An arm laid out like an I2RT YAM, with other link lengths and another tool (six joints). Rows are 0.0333 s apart.
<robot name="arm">
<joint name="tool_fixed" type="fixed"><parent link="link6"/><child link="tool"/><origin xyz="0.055 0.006 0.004" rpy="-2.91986 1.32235 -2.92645"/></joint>
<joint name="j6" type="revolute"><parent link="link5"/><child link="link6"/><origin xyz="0.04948 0 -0.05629" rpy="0 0 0"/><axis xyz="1 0 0"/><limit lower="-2.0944" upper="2.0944"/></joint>
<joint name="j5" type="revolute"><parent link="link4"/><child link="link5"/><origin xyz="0.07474 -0.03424 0.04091" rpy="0 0 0"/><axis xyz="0 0 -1"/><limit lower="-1.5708" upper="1.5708"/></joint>
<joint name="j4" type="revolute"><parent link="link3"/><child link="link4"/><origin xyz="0.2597 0.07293 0.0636" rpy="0 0 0"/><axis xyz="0 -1 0"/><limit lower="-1.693" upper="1.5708"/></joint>
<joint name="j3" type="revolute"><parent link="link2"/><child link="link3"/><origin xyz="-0.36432 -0.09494 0" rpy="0 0 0"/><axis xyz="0 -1 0"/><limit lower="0" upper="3.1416"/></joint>
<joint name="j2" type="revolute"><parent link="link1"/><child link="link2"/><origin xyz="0.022 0.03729 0.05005" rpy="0 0 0"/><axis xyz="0 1 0"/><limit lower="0" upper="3.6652"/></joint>
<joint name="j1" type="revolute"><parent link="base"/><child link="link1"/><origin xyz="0 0 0.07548" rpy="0 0 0"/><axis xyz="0 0 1"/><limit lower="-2.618" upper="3.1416"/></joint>
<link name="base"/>
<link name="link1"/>
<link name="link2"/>
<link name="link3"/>
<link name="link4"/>
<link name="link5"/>
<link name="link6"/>
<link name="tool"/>
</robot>
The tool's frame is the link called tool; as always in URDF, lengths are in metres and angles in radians.
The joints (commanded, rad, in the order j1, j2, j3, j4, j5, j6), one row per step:
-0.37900 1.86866 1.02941 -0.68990 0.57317 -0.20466
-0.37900 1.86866 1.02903 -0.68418 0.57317 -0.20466
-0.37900 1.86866 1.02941 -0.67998 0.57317 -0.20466
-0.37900 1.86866 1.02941 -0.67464 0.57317 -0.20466
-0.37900 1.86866 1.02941 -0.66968 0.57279 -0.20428
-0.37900 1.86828 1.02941 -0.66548 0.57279 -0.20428
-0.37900 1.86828 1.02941 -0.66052 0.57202 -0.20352
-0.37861 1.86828 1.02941 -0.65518 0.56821 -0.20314
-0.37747 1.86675 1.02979 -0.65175 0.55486 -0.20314
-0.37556 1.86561 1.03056 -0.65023 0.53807 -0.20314
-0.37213 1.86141 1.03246 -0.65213 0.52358 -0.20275
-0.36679 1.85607 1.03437 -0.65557 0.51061 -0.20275
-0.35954 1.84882 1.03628 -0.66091 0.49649 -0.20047
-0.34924 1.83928 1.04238 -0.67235 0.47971 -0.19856
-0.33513 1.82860 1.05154 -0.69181 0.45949 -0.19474
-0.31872 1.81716 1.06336 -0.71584 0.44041 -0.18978
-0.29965 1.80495 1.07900 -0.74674 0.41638 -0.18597
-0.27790 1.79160 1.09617 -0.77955 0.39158 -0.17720
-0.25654 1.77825 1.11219 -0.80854 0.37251 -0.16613
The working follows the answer.
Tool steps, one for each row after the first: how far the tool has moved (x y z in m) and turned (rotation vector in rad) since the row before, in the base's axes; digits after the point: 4 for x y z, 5 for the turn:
0.0008 -0.0003 -0.0001 -0.00198 -0.00496 0.00000
0.0008 -0.0003 0.0001 -0.00169 -0.00425 0.00000
0.0008 -0.0003 0.0000 -0.00198 -0.00496 0.00000
0.0008 -0.0003 0.0000 -0.00154 -0.00495 -0.00030
0.0006 -0.0003 0.0001 -0.00169 -0.00425 0.00000
0.0008 -0.0002 0.0000 -0.00123 -0.00529 -0.00058
0.0010 0.0001 -0.0002 0.00150 -0.00657 0.00035
0.0013 0.0012 -0.0001 0.01040 -0.00987 0.00220
0.0014 0.0018 -0.0003 0.01430 -0.00934 0.00332
0.0013 0.0022 0.0011 0.01186 -0.00938 0.00436
0.0014 0.0028 0.0016 0.01067 -0.00822 0.00653
0.0014 0.0036 0.0022 0.01157 -0.00966 0.00661
0.0021 0.0048 0.0038 0.01405 -0.01063 0.01029
0.0023 0.0065 0.0047 0.01857 -0.00885 0.01277
0.0024 0.0072 0.0057 0.01796 -0.00755 0.01390
0.0026 0.0086 0.0067 0.02355 -0.00598 0.01801
0.0027 0.0096 0.0075 0.02408 -0.00836 0.01612
0.0023 0.0089 0.0075 0.01807 -0.00962 0.01296

Tool pose at each row, in the base's axes (x y z in m, rotation vector in rad; rounded; the steps above come from the unrounded poses):
0.2937 -0.1923 0.1565 -0.27128 -2.65326 0.74662
0.2944 -0.1926 0.1564 -0.27401 -2.65731 0.74956
0.2952 -0.1929 0.1565 -0.27635 -2.66079 0.75208
0.2960 -0.1932 0.1564 -0.27909 -2.66484 0.75502
0.2968 -0.1935 0.1564 -0.28210 -2.66890 0.75729
0.2975 -0.1938 0.1565 -0.28446 -2.67237 0.75981
0.2983 -0.1940 0.1565 -0.28794 -2.67675 0.76160
0.2993 -0.1939 0.1563 -0.29009 -2.68347 0.76001
0.3006 -0.1927 0.1562 -0.28911 -2.69660 0.74695
0.3021 -0.1909 0.1559 -0.28544 -2.71069 0.72873
0.3034 -0.1886 0.1571 -0.28092 -2.72436 0.71404
0.3048 -0.1858 0.1587 -0.27322 -2.73724 0.70142
0.3061 -0.1822 0.1608 -0.26578 -2.75168 0.68755
0.3082 -0.1774 0.1646 -0.25312 -2.76877 0.67107
0.3106 -0.1710 0.1693 -0.23528 -2.78593 0.64858
0.3130 -0.1638 0.1750 -0.21537 -2.80176 0.62694
0.3157 -0.1552 0.1817 -0.18794 -2.81825 0.59800
0.3184 -0.1457 0.1892 -0.16372 -2.83617 0.56779
0.3207 -0.1367 0.1967 -0.14529 -2.85274 0.54534

